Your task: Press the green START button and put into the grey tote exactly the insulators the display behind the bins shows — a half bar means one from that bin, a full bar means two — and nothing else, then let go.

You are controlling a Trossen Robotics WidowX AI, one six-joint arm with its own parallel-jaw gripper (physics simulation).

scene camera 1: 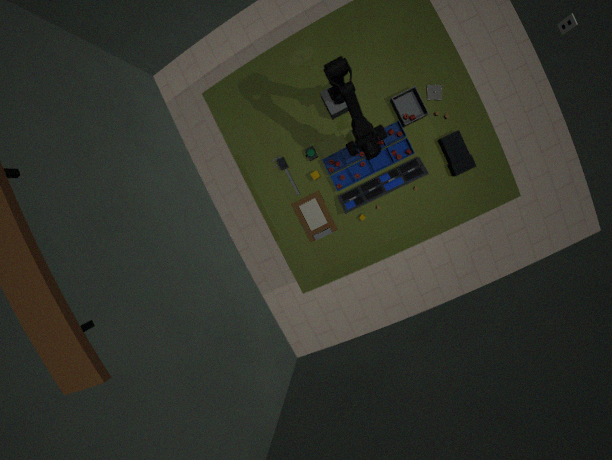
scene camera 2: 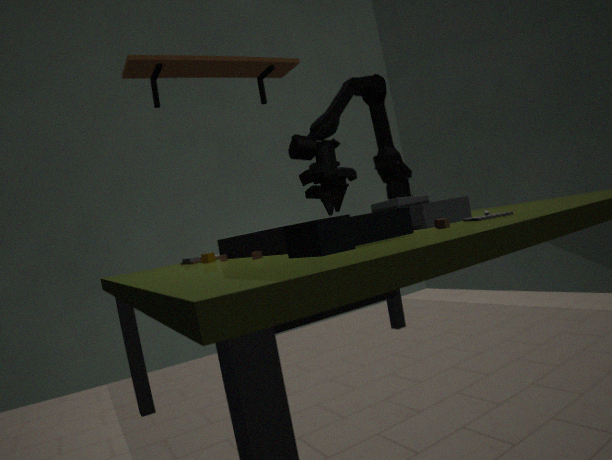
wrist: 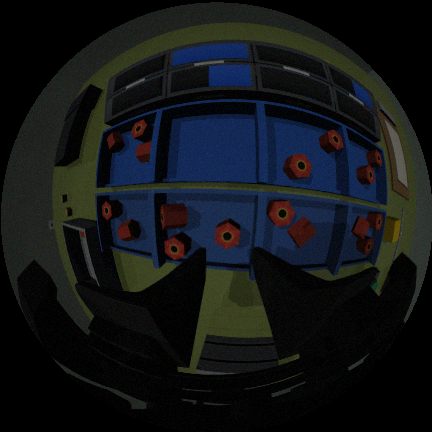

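Seen in the pictures: gripper, between the fingertips: (scene camera 2: 334,213) (wrist: 229,253); arm's base, origin of its link: (scene camera 1: 339,96) (scene camera 2: 400,199).
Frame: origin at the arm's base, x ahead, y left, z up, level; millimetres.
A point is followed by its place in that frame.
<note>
My gripper (scene camera 1: 370,149) @[x 263, y 71, z -11 mm] (scene camera 2: 334,212) @[x 263, y 71, z -11 mm] (wrist: 229,253) @[x 263, y 71, z -11 mm] is open, its fingers partly apart with nothing between them, above the near edge of the blue bins (scene camera 1: 381,160) @[x 353, y 117, z -78 mm] (wrist: 215,145) @[x 350, y 108, z -78 mm]. Red hexagonal insulators (wrist: 227,234) @[x 263, y 75, z -53 mm] lie in seven bins; the far row's second bin from the left in the wrist view is empty. The grey tote (scene camera 1: 410,103) @[x 118, y 338, z -78 mm] (scene camera 2: 447,210) @[x 130, y 385, z -54 mm] (wrist: 89,252) @[x 186, y 263, z -31 mm] holds two red insulators (scene camera 1: 406,116) @[x 179, y 294, z -53 mm]. The display (scene camera 1: 372,190) (wrist: 295,80) shows, in the wrist view, a full bar (wrist: 215,52) @[x 472, y 126, z -29 mm] above a half bar (wrist: 230,75) @[x 432, y 103, z -42 mm], and a half bar (wrist: 362,94) at upper right. The green button (scene camera 1: 310,152) @[x 209, y -218, z -43 mm] shows beside the bins.
A black box (scene camera 1: 457,153) @[x 426, y 481, z -32 mm] (wrist: 77,127) @[x 404, y 431, z -54 mm] stands beyond the tote. A brown clipboard (scene camera 1: 313,214) @[x 522, y -302, z -72 mm], a yellow cube (scene camera 1: 315,175) @[x 329, y -228, z -45 mm] and a long-handled tool (scene camera 1: 292,181) @[x 319, y -360, z -80 mm] lie on the button's side. A pale plate (scene camera 1: 434,92) @[x 100, y 468, z -71 mm] and small brown blocks (scene camera 1: 436,114) @[x 209, y 445, z -68 mm] lie by the tote.
</note>
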